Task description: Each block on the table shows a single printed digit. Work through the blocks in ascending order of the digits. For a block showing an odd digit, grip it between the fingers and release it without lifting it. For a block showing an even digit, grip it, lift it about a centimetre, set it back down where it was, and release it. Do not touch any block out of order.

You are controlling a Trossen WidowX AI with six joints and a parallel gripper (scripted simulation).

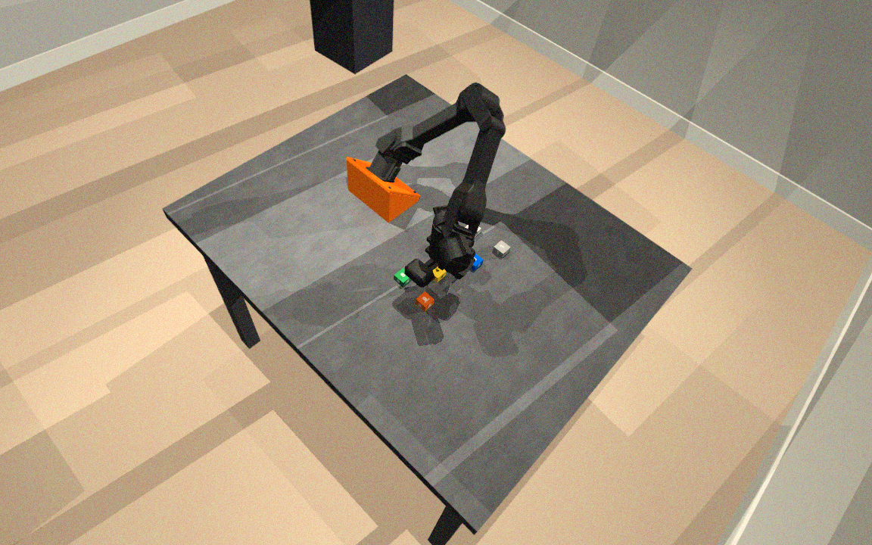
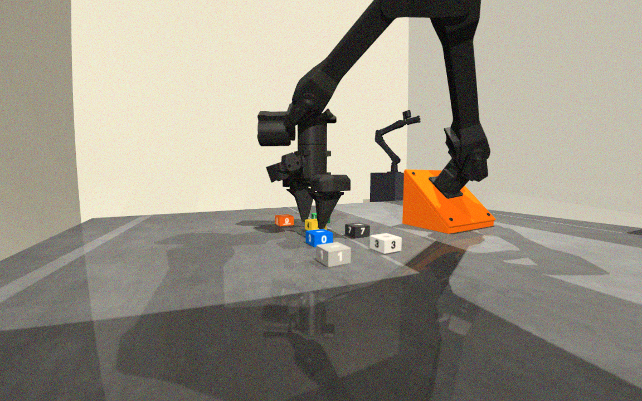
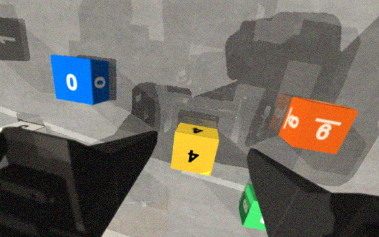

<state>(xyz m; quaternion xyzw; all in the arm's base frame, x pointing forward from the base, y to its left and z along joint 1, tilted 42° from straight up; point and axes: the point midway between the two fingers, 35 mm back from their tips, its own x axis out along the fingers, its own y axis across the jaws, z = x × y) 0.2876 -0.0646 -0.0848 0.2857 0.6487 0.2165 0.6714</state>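
My gripper tip is now 40 mm past the black 7 block and 80 mm to the right of it. From my gripper tip the other things lie so: orange block: 30 mm ahead, 80 mm to the right; then green block: 60 mm behind, 60 mm to the right; then yellow 4 block: 10 mm to the left.
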